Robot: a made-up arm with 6 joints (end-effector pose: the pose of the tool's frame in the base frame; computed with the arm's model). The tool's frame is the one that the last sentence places.
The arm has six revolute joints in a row. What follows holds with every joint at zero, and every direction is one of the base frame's. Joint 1 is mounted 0.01 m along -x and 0.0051 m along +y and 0.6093 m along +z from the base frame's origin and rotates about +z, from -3.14 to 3.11 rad. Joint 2 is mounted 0.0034 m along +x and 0.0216 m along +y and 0.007 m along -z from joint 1 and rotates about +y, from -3.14 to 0.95 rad. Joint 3 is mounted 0.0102 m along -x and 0.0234 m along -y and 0.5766 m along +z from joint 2 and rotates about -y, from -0.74 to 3.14 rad. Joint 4 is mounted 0.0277 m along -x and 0.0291 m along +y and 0.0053 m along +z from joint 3 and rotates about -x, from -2.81 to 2.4 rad. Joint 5 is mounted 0.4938 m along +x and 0.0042 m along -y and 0.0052 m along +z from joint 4 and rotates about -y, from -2.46 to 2.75 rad. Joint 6 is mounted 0.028 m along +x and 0.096 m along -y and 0.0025 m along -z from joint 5 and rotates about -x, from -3.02 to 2.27 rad. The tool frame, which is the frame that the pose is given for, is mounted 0.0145 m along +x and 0.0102 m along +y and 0.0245 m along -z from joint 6; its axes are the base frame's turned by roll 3.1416, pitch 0 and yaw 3.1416 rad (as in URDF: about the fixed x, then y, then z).
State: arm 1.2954 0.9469 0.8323 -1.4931 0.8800 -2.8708
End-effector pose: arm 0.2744 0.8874 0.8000 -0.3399 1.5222 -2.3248
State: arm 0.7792 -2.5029 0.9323 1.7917 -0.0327 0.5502
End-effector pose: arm -0.5870 -0.5285 -0.1214 2.2743 0.8084 0.7429
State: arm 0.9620 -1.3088 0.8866 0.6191 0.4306 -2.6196
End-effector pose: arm -0.5178 -0.7683 1.0860 -2.2281 -0.4251 0.9924
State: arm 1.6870 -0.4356 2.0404 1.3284 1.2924 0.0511
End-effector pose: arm 0.0298 -0.7045 1.3510 0.9044 0.2114 0.4537
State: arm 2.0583 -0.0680 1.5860 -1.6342 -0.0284 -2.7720
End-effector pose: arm -0.0191 0.0099 1.6925 -0.0712 1.5718 0.2118
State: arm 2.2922 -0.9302 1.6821 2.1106 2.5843 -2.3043
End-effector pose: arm 0.5005 -0.6980 1.0840 -1.4624 0.1087 -0.4421
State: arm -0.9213 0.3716 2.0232 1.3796 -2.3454 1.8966
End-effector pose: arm 0.0014 -0.0405 1.5650 -0.8624 -1.1259 0.2467
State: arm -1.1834 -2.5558 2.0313 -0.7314 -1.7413 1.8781
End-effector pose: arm -0.2269 0.4229 -0.3211 1.3681 -1.5931 -1.5326
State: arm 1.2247 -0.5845 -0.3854 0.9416 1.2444 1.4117
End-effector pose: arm 0.0482 0.1297 1.3012 0.0525 0.6778 -0.5321
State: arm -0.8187 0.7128 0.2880 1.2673 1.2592 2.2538
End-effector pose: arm 0.6045 -0.6009 0.9766 0.2303 -0.2234 -2.7971
